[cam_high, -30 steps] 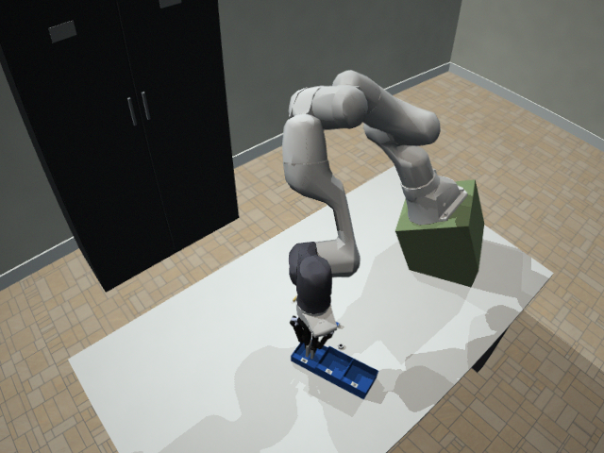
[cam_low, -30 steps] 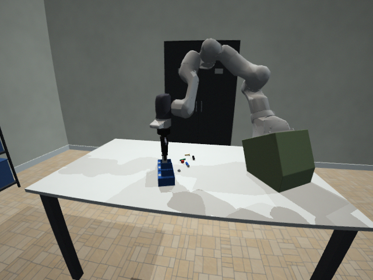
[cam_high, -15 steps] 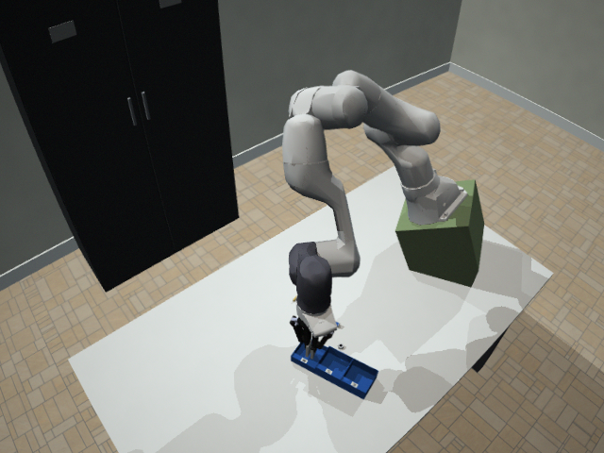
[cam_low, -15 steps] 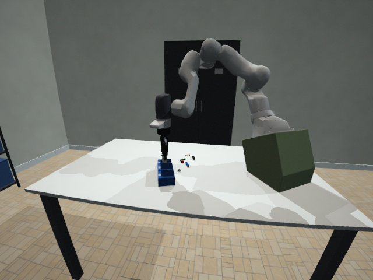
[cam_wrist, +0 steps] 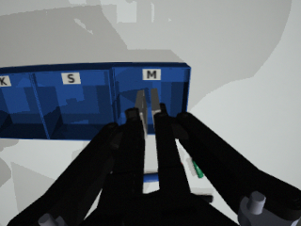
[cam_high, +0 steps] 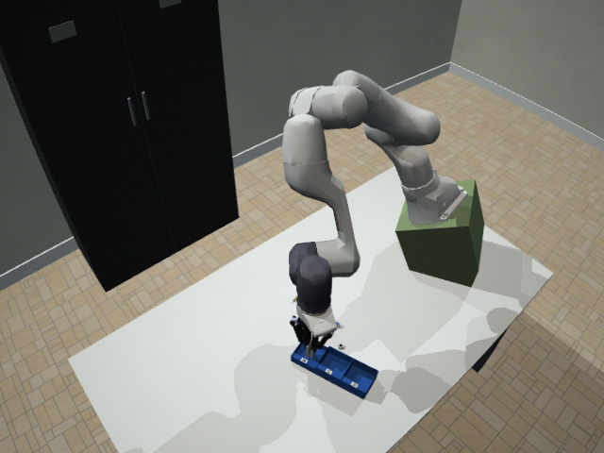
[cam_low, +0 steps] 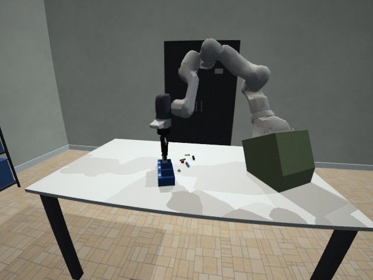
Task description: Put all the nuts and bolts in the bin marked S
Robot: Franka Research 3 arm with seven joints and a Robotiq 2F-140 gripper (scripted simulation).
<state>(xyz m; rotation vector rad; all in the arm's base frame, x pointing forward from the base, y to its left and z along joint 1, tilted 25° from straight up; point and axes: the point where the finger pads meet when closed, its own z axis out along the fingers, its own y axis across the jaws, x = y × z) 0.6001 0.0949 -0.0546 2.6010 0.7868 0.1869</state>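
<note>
Right now my hand is 80 mm to the right of the blue bin, 30 mm past it and 30 mm above it. From my hand the other things lie so: grey nut (100 mm behind, 50 mm below, 30 mm to the left); then blue piece (130 mm behind, 60 mm to the right, 40 mm below); then red piece (90 mm to the right, 90 mm behind, 40 mm below).
</note>
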